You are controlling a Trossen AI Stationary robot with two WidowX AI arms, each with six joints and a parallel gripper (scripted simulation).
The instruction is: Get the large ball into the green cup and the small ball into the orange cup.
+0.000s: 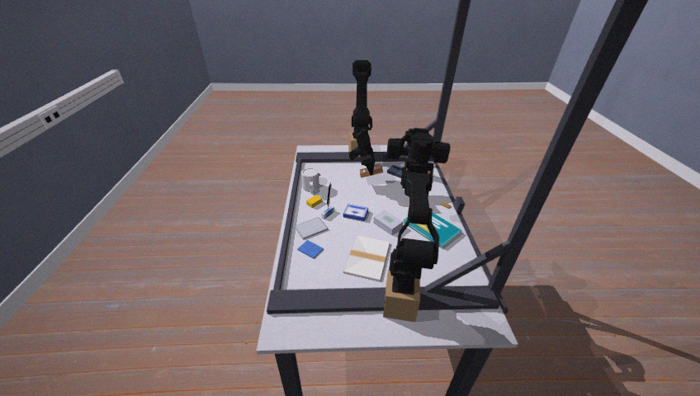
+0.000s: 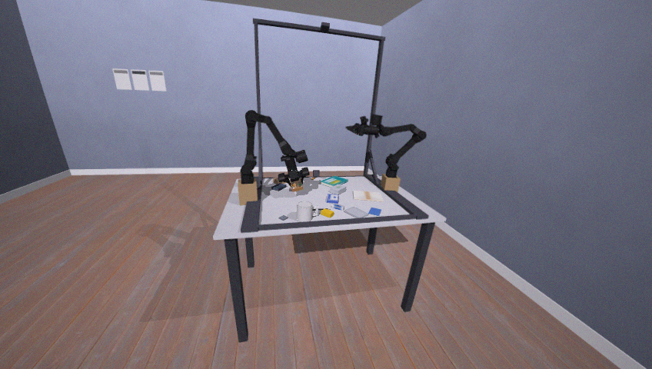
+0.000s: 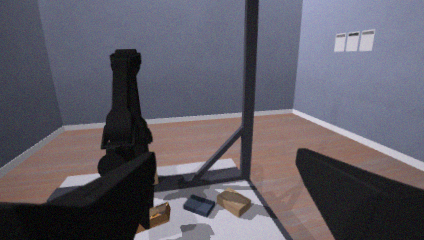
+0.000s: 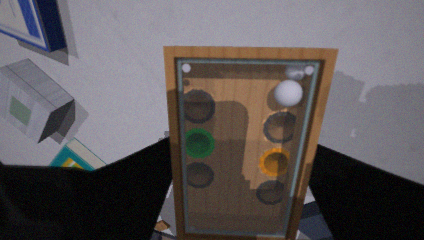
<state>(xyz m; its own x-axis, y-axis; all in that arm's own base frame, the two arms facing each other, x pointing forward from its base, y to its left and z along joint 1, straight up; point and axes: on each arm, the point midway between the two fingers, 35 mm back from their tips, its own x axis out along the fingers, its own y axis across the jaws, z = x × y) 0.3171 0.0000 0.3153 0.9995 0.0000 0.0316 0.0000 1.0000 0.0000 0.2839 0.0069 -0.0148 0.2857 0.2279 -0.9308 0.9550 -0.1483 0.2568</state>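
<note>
Now: the covered wooden puzzle 1 cm behind my right hand, 1 cm to the left of it and 3 cm below it.
</note>
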